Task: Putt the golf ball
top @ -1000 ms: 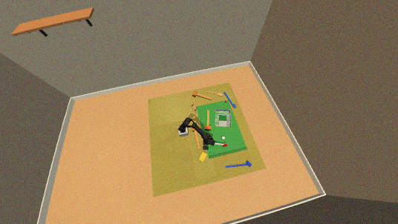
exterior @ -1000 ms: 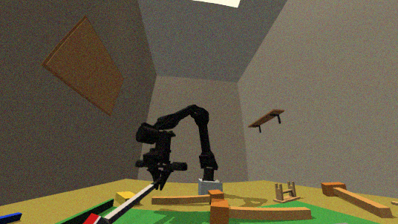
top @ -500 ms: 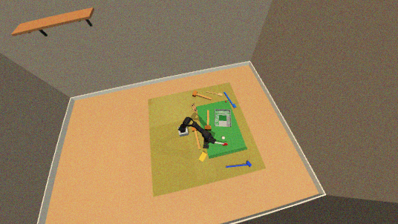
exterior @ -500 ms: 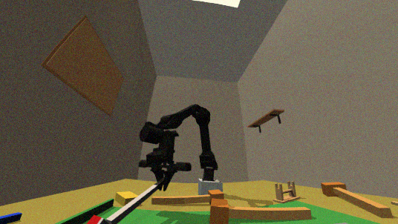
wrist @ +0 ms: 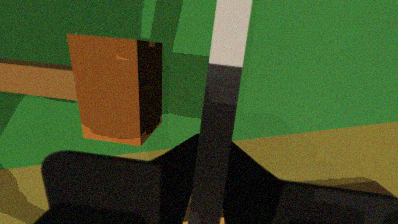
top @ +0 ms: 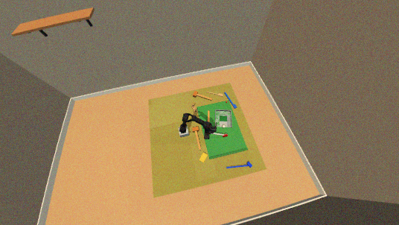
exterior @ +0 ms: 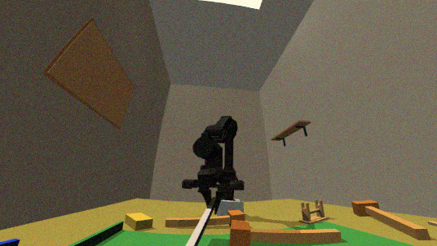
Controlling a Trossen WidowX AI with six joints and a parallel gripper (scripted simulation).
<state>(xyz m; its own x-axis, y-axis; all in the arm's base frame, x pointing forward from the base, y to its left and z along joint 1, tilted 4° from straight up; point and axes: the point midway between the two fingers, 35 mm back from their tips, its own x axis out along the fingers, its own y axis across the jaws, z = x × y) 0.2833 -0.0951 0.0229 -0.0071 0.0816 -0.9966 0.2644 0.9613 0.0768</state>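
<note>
The red putter is 11 cm ahead of my gripper tip, 3 cm to the right of it and 1 cm below it. The rest, counted from my gripper tip: white golf ball 24 cm ahead, 6 cm to the left, 5 cm below; yellow block 26 cm to the right, 10 cm behind, 6 cm below; green mat 20 cm ahead, 7 cm to the left, 7 cm below.
</note>
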